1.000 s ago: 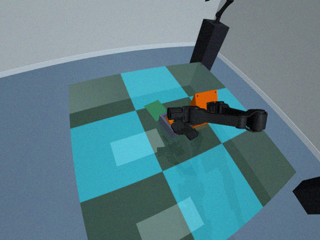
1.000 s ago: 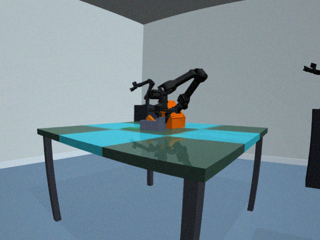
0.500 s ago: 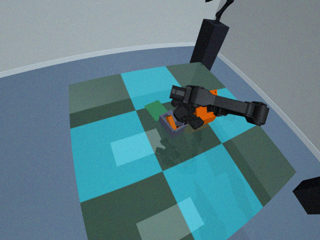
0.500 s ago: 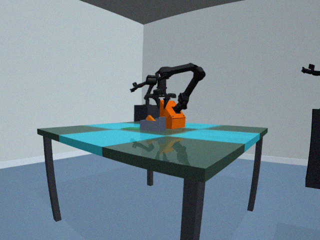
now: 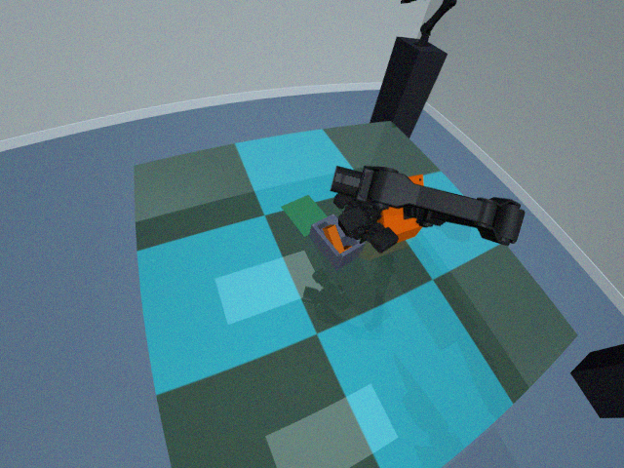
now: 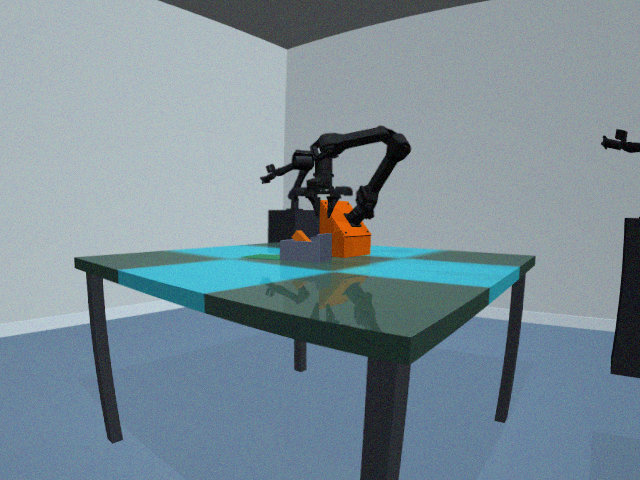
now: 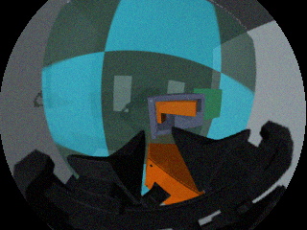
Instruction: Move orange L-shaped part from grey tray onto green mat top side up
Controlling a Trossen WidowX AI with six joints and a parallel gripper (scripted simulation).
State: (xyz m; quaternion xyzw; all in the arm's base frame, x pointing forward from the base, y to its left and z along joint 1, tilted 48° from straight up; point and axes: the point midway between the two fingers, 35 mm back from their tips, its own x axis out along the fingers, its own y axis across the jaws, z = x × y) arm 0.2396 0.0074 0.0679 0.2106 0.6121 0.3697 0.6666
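Now: gripper tip 1 cm short of the orange L-shaped part, 4 cm to the left of it and 10 cm above it. From my gripper tip the other things lie so: green mat (5 cm ahead, 22 cm to the right, 16 cm below).
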